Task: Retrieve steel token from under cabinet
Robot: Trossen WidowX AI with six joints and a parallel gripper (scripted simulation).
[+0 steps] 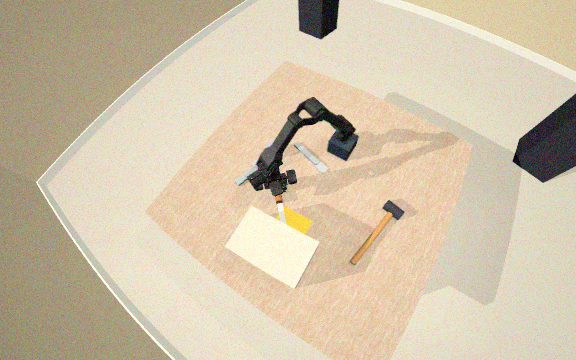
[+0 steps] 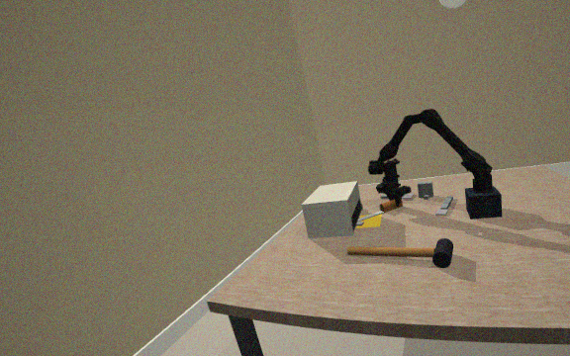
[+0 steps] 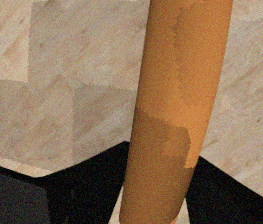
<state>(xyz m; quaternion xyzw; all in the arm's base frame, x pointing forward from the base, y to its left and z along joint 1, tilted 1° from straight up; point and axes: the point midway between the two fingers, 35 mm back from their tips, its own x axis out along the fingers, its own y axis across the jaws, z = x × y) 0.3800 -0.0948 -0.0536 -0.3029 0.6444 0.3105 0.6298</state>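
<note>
Right now the tiny cube is 130 mm behind my gripper tip and 120 mm to the right of it. Round my gripper tip: grey t-shaped tool 10 mm ahead, 150 mm to the right; grey flat tool 230 mm behind, 40 mm to the left; grey block 130 mm behind, 150 mm to the right, 30 mm above.
</note>
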